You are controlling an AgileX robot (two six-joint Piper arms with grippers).
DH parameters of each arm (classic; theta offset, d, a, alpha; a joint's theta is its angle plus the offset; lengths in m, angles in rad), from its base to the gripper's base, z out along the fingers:
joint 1: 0 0.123 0 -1.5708
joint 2: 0.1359 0 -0.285 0
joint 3: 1.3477 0 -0.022 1.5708
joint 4: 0 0.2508 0 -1.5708
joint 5: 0 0 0.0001 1.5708
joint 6: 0 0.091 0 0
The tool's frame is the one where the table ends.
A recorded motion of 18 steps. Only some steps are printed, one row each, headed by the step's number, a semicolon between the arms.
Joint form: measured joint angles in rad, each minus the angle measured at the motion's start. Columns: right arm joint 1, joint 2, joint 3, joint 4, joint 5, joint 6; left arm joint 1, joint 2, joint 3, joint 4, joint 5, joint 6.
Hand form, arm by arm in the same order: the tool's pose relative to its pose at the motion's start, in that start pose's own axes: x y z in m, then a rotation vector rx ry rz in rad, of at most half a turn. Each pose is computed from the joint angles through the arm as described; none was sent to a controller.
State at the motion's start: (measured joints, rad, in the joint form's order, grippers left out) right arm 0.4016 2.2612 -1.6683 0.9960 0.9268 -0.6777; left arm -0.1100 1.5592 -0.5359 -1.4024 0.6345 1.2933
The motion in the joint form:
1: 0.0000 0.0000 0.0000 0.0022 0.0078 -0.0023; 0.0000 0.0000 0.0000 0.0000 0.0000 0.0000
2: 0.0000 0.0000 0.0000 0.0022 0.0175 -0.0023; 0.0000 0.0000 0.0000 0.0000 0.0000 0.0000
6: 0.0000 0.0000 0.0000 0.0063 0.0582 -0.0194; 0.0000 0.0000 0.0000 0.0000 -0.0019 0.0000
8: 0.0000 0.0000 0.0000 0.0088 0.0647 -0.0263; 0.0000 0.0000 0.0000 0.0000 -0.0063 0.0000
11: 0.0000 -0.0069 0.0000 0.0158 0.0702 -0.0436; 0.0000 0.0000 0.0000 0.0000 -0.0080 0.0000
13: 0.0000 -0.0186 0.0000 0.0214 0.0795 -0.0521; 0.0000 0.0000 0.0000 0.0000 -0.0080 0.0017
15: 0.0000 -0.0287 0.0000 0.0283 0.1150 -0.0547; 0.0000 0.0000 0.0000 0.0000 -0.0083 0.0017
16: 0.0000 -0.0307 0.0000 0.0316 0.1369 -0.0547; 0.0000 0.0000 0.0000 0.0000 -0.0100 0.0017
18: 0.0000 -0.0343 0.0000 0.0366 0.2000 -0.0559; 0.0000 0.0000 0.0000 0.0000 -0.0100 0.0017
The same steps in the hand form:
1: 0.0005 0.0006 0.0000 -0.0063 0.0050 -0.0010; 0.0000 0.0000 0.0000 0.0000 0.0000 0.0000
2: 0.0011 0.0011 0.0000 -0.0124 0.0125 -0.0010; 0.0000 0.0000 0.0000 0.0000 0.0000 0.0000
6: 0.0038 0.0037 -0.0002 -0.0409 0.0417 -0.0158; 0.0000 0.0002 0.0000 -0.0018 -0.0005 0.0000
8: 0.0042 0.0042 -0.0002 -0.0468 0.0453 -0.0212; -0.0002 0.0006 0.0000 -0.0061 -0.0017 0.0000
11: 0.0032 0.0070 -0.0025 -0.0553 0.0404 -0.0393; -0.0002 0.0007 0.0000 -0.0077 -0.0022 0.0000
13: 0.0019 0.0114 -0.0063 -0.0653 0.0359 -0.0529; -0.0002 0.0007 0.0000 -0.0077 -0.0022 0.0017
15: 0.0027 0.0169 -0.0098 -0.0928 0.0520 -0.0592; -0.0002 0.0007 0.0000 -0.0080 -0.0023 0.0017
16: 0.0039 0.0189 -0.0107 -0.1092 0.0655 -0.0593; -0.0002 0.0009 0.0000 -0.0096 -0.0027 0.0017
18: 0.0076 0.0239 -0.0128 -0.1533 0.1083 -0.0617; -0.0002 0.0009 0.0000 -0.0096 -0.0027 0.0017

